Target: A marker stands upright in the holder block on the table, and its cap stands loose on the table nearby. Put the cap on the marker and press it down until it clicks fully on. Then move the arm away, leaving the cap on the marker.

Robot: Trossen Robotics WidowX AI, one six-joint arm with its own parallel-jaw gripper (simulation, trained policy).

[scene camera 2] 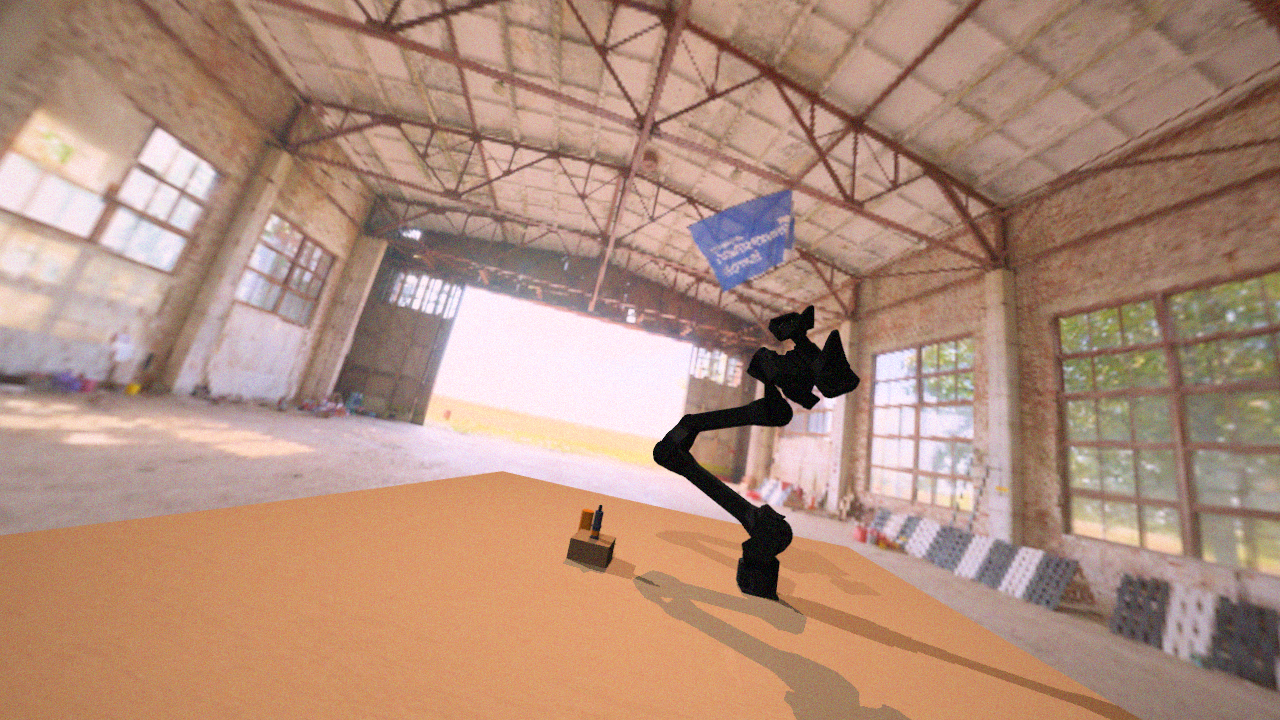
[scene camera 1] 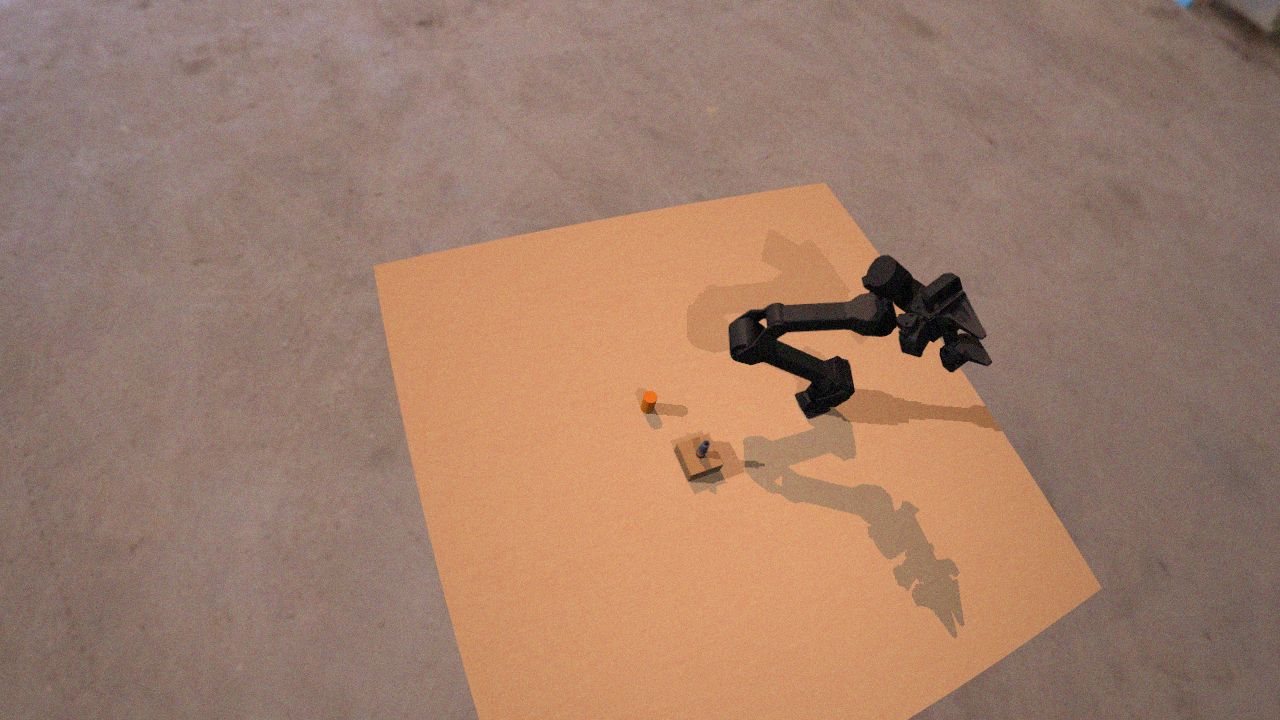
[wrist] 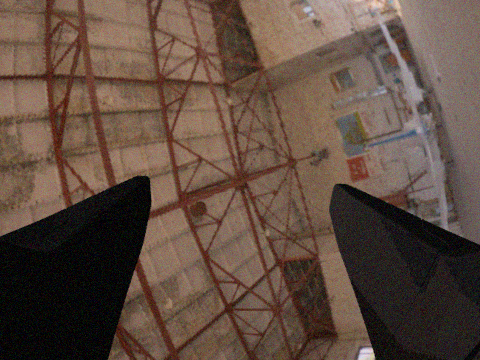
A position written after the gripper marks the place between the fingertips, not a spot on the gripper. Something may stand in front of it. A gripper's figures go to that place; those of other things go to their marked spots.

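Scene:
A brown holder block (scene camera 2: pixel 581 551) sits 0.72 m from the lens, and the gripper (scene camera 2: pixel 822 317) is 0.65 m from the lens.

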